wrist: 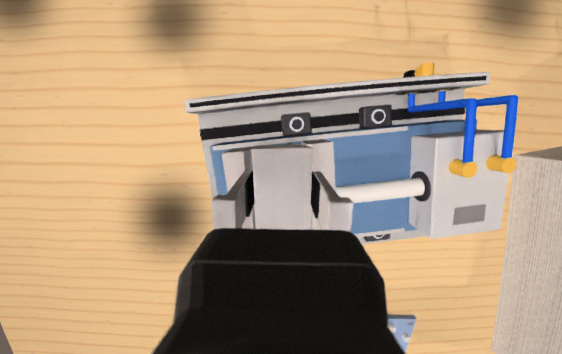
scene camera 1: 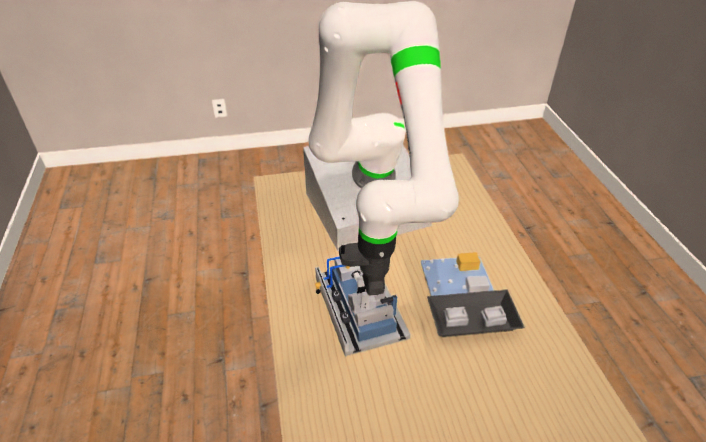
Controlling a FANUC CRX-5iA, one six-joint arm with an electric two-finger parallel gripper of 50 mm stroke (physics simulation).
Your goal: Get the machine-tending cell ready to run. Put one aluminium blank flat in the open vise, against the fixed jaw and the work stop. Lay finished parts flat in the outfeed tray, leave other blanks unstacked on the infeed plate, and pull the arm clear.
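Seen in the pictures: gripper, fingertip midpoint: [wrist: 282, 184] [scene camera 1: 362, 301]; arm's base, link origin: [scene camera 1: 373, 174].
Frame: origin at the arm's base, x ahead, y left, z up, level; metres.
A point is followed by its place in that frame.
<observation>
My gripper [scene camera 1: 372, 300] {x 0.516, y -0.072, z -0.045 m} [wrist: 282, 184] {x 0.516, y -0.072, z -0.045 m} is shut on an aluminium blank [wrist: 281, 180] {x 0.518, y -0.078, z -0.033 m}, one finger on each side of it. The blank is at the vise jaws, between the two jaw blocks in the wrist view; its underside and its contact with the fixed jaw and work stop are hidden. The vise [scene camera 1: 377, 329] {x 0.572, y -0.035, z -0.096 m} [wrist: 372, 210] {x 0.418, y -0.047, z -0.090 m} has a blue bed and grey jaws. Two finished parts [scene camera 1: 456, 316] {x 0.532, y 0.188, z -0.104 m} [scene camera 1: 493, 315] {x 0.535, y 0.291, z -0.102 m} lie apart in the dark outfeed tray [scene camera 1: 513, 309] {x 0.509, y 0.356, z -0.111 m}. Another grey blank [scene camera 1: 477, 283] {x 0.411, y 0.276, z -0.106 m} lies on the blue infeed plate [scene camera 1: 440, 269] {x 0.315, y 0.187, z -0.142 m} [wrist: 409, 325] {x 0.280, y 0.146, z -0.142 m}.
A yellow block [scene camera 1: 468, 261] {x 0.319, y 0.269, z -0.106 m} sits at the infeed plate's back edge. Blue pipes [scene camera 1: 328, 270] {x 0.359, y -0.162, z -0.083 m} [wrist: 469, 132] {x 0.385, y -0.133, z -0.041 m} rise at the vise's cylinder end. A slotted rail [wrist: 340, 91] {x 0.473, y -0.155, z -0.100 m} runs along the vise's side. The grey robot pedestal [scene camera 1: 325, 195] {x 0.091, y -0.164, z -0.011 m} [wrist: 532, 250] {x 0.172, y -0.014, z -0.113 m} stands behind the vise.
</observation>
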